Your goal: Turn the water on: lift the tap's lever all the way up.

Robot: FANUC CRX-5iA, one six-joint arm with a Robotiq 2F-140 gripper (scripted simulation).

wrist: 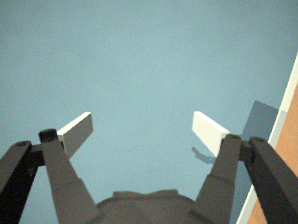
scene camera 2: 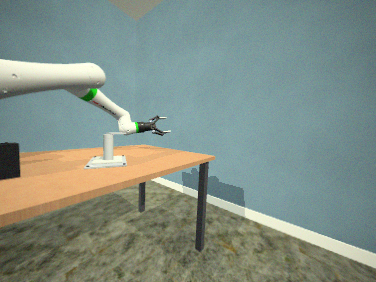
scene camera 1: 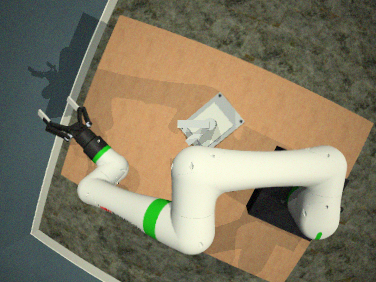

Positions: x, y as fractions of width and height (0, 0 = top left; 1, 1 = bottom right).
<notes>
In view: the gripper (scene camera 1: 0.14, 0.37) and a white tap (scene camera 1: 0.55, 0.49).
The gripper also shows in the wrist view (wrist: 0.48, 0.54).
</notes>
